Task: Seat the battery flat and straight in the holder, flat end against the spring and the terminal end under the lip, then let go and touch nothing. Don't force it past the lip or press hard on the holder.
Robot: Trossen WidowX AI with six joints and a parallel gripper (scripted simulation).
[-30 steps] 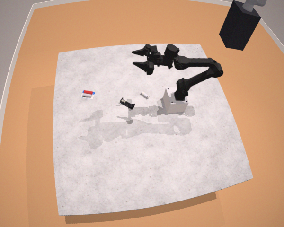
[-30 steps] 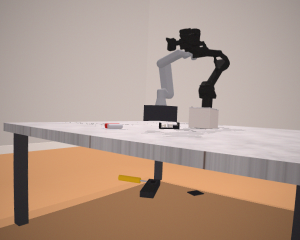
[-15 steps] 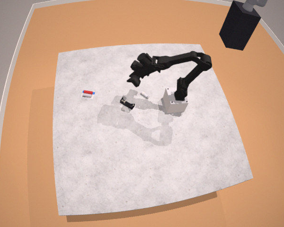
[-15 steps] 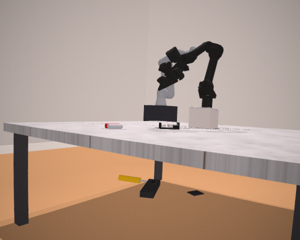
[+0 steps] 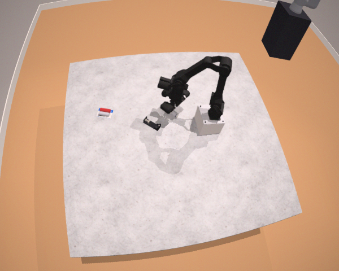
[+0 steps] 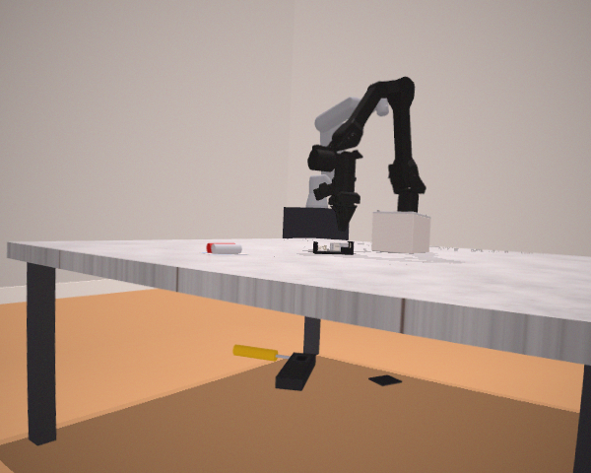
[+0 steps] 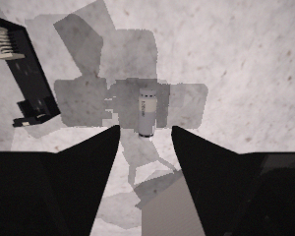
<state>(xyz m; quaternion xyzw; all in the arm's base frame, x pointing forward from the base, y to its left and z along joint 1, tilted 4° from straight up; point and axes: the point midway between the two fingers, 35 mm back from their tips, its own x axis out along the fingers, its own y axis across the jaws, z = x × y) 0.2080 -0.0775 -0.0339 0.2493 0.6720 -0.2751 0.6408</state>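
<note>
Right now the white battery is 4 cm below my gripper tip. From my gripper tip the other things lie so: white card 39 cm ahead, 1 cm to the right, 4 cm below; then yellow-handled tool 39 cm ahead, 15 cm to the left, 24 cm below.
</note>
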